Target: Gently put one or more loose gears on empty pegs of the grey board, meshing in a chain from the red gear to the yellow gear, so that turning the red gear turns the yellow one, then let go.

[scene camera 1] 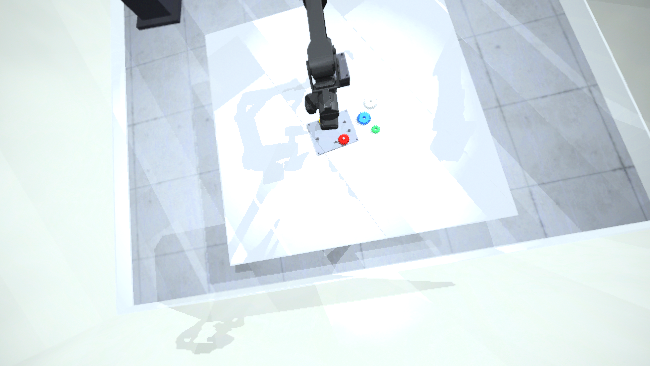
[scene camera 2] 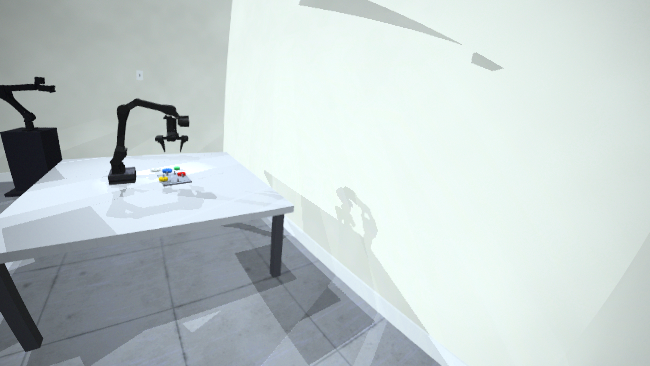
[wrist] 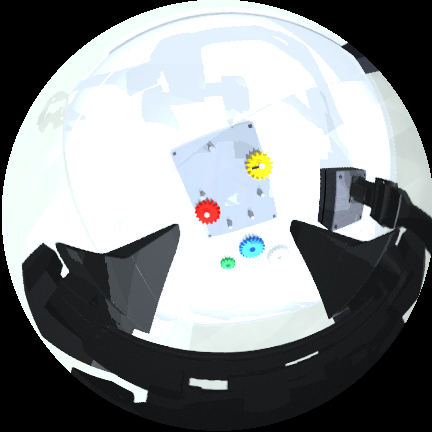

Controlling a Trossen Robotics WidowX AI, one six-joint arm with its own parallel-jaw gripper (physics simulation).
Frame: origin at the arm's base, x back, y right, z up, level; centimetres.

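Seen in the pictures: gripper, fingertip midpoint: [scene camera 2: 172, 152] [wrist: 236, 227]; arm's base, link origin: [scene camera 2: 118, 172] [wrist: 356, 189].
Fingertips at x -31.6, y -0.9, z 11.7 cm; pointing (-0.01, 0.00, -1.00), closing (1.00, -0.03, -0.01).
Offsets run from my fingertips to a thing's middle. "*": to the spot under its first point. Level surfaces: height alone.
The grey board @(dx +0.6, dy +0.6, dz -15.8 cm) [scene camera 1: 327, 145] [wrist: 225, 170] lies on the table with several bare pegs. The red gear @(* dx -4.8, dy -4.6, dz -14.7 cm) [scene camera 1: 343, 139] [scene camera 2: 181, 174] [wrist: 207, 212] and the yellow gear @(* dx +5.9, dy +6.2, dz -15.4 cm) [scene camera 2: 163, 179] [wrist: 259, 166] sit on its pegs, apart; in scene camera 1 the arm mostly hides the yellow one. Loose beside the board lie a large blue gear @(dx +5.5, dy -15.1, dz -16.5 cm) [scene camera 1: 364, 118] [scene camera 2: 167, 170] [wrist: 252, 246], a small green gear @(dx -0.6, dy -20.1, dz -16.5 cm) [scene camera 1: 375, 129] [scene camera 2: 176, 168] [wrist: 228, 263] and a white gear @(dx +13.5, dy -18.9, dz -16.5 cm) [scene camera 1: 370, 103] [scene camera 2: 155, 170] [wrist: 278, 254]. My gripper [scene camera 2: 173, 151] [wrist: 236, 227] is open and empty, pointing down high above the board and gears.
The arm's base [scene camera 1: 343, 69] [scene camera 2: 122, 175] [wrist: 342, 199] stands on the white table @(dz -17.3 cm) [scene camera 1: 375, 200] [scene camera 2: 240, 192] near the board. A dark pedestal [scene camera 1: 155, 12] [scene camera 2: 32, 160] with another arm [scene camera 2: 20, 107] stands off the table. A wall [scene camera 2: 400, 150] rises beyond the table.
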